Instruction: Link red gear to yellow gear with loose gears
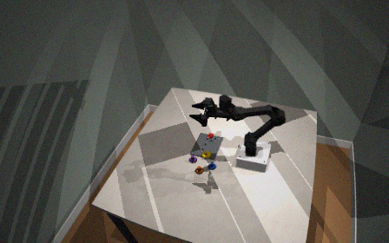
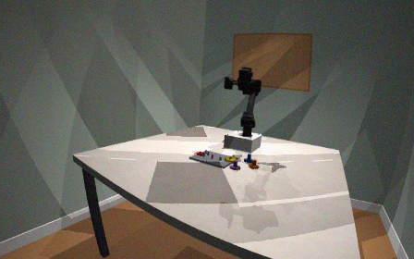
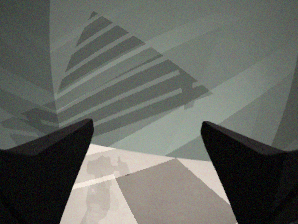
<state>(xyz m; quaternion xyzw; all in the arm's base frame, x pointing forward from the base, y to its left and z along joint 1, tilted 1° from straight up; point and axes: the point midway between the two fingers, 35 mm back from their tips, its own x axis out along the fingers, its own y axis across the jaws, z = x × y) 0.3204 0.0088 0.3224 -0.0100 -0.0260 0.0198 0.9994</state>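
My gripper tip is now 2 cm short of the purple gear, 2 cm to the right of it and 39 cm above it. Also, from my gripper tip: orange gear 4 cm behind, 10 cm to the left, 39 cm below; blue gear 11 cm behind, 6 cm to the left, 39 cm below; red gear 6 cm behind, 20 cm to the right, 39 cm below.
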